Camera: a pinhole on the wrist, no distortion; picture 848 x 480 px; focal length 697.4 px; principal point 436.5 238.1 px. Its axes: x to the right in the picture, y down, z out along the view. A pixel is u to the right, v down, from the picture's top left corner.
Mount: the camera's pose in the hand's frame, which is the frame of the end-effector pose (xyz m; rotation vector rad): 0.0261 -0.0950 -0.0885 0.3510 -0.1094 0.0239
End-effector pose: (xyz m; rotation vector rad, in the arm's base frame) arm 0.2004 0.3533 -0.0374 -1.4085 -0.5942 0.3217
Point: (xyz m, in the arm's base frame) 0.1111 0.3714 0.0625
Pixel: 212.2 438.9
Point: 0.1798 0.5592 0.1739
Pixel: 789.2 270.3
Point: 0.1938 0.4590 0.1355
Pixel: 732.2 261.0
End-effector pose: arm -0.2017 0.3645 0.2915 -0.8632 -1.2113 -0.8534
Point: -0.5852 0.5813 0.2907
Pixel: 359.6 249.5
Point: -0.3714 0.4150 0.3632
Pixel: 563.9 343.6
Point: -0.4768 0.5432 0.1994
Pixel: 184.5 359.3
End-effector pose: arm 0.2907 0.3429 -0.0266 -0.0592 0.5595 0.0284
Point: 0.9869 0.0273 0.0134
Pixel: outside the picture
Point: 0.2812 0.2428 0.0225
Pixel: 157.3 452.6
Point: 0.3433 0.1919 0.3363
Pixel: 227.0 364.5
